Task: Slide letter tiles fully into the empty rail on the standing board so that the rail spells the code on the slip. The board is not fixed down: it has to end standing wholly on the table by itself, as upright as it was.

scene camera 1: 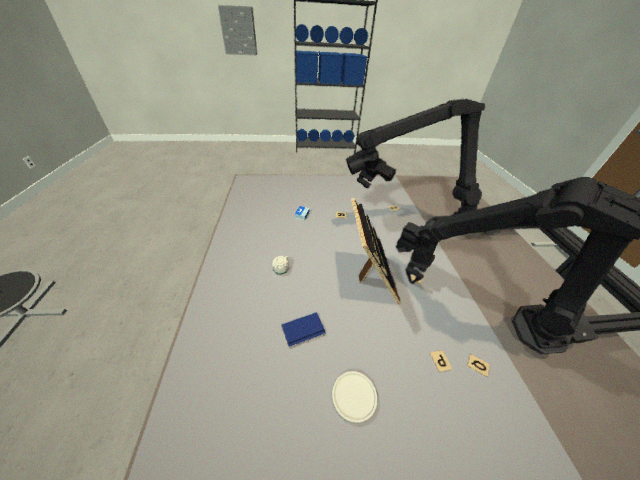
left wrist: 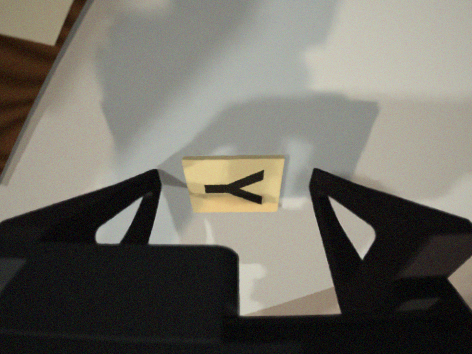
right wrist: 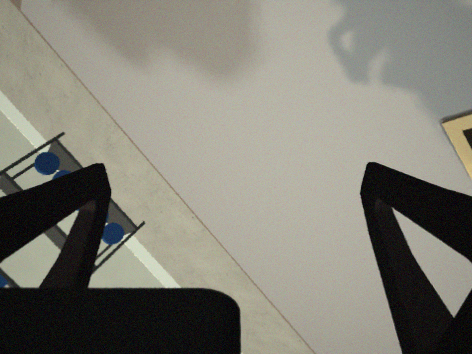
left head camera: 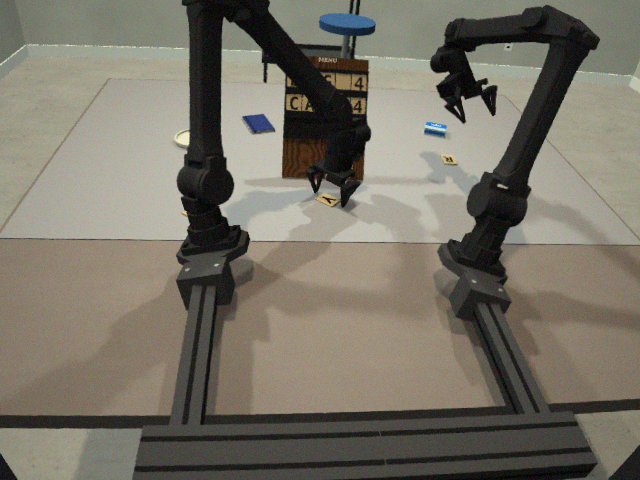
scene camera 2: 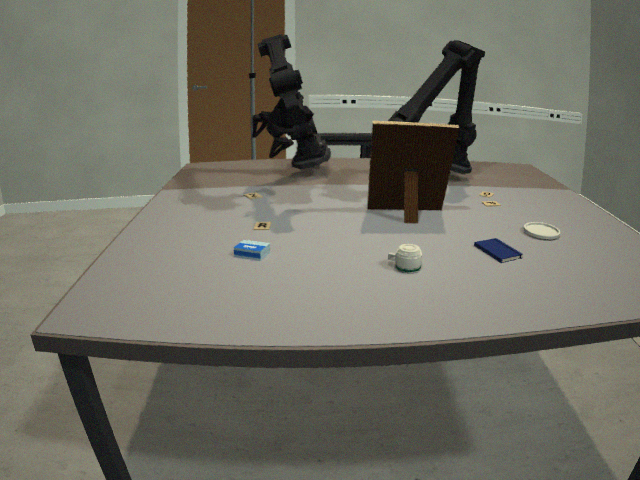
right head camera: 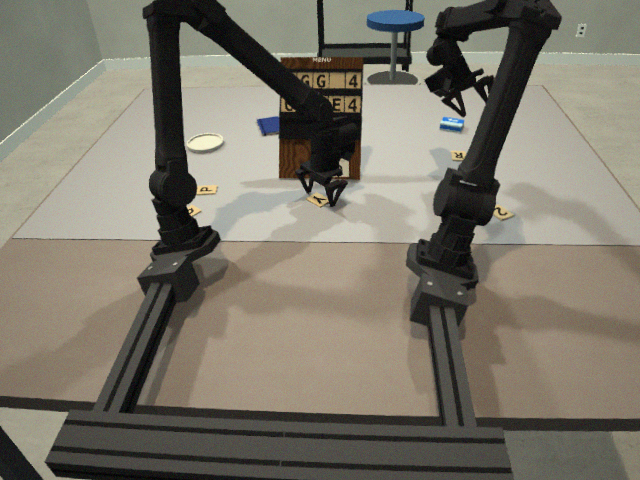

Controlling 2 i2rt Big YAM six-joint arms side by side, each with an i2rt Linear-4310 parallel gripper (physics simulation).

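Places are measured from the left arm's base along level axes (x ahead, y left, z up), in millimetres.
Pixels of known places: left gripper, fingertip midpoint: (scene camera 1: 415,276) (left wrist: 235,177) (left head camera: 329,199) (right head camera: 320,199); right gripper, fingertip midpoint: (scene camera 1: 371,179) (right wrist: 235,177) (left head camera: 479,119) (scene camera 2: 262,147) (right head camera: 478,111); left arm's base, origin of the base link: (scene camera 1: 542,327) (left head camera: 212,243) (scene camera 2: 454,160) (right head camera: 183,243); right arm's base, origin of the base link: (left head camera: 474,260) (scene camera 2: 310,155) (right head camera: 443,261).
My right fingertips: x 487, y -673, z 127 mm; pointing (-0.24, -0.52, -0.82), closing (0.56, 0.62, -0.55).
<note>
Ahead of a thing's pixels: the offset from my right fingertips to its top centre.
The MENU board (left head camera: 298,159) (right head camera: 292,155) (scene camera 1: 373,250) (scene camera 2: 392,165) stands leaning back on its rear leg, with tiles in two upper rails; my left arm partly hides its front and the slip. A Y tile @(dx -167, dy +417, dz -201 mm) (left head camera: 326,199) (right head camera: 316,199) (left wrist: 236,185) lies flat before it. My left gripper (left head camera: 330,196) (right head camera: 320,195) (left wrist: 235,177) is open just above this tile, one finger on each side. An R tile @(dx +126, dy +18, dz -201 mm) (left head camera: 449,159) (right head camera: 458,155) (scene camera 2: 262,225), a P tile @(dx -149, dy +751, dz -201 mm) (right head camera: 207,190) (scene camera 1: 440,361), a Q tile @(dx -266, dy +763, dz -201 mm) (scene camera 1: 478,365) and a 2-like tile @(dx -176, dy -71, dz -201 mm) (right head camera: 502,212) lie flat. My right gripper (left head camera: 479,112) (right wrist: 235,177) is open, empty and raised.
A blue notebook @(dx +283, dy +662, dz -194 mm) (left head camera: 258,123) (scene camera 1: 303,329) (scene camera 2: 498,250), a cream plate @(dx +132, dy +853, dz -190 mm) (right head camera: 205,142) (scene camera 1: 354,396) (scene camera 2: 541,230), an upturned cup @(dx +388, dy +395, dz -152 mm) (scene camera 1: 280,265) (scene camera 2: 408,258) and a blue box @(dx +331, dy +29, dz -180 mm) (left head camera: 435,129) (right head camera: 451,124) (scene camera 2: 251,249) are on the table around and behind the board.
</note>
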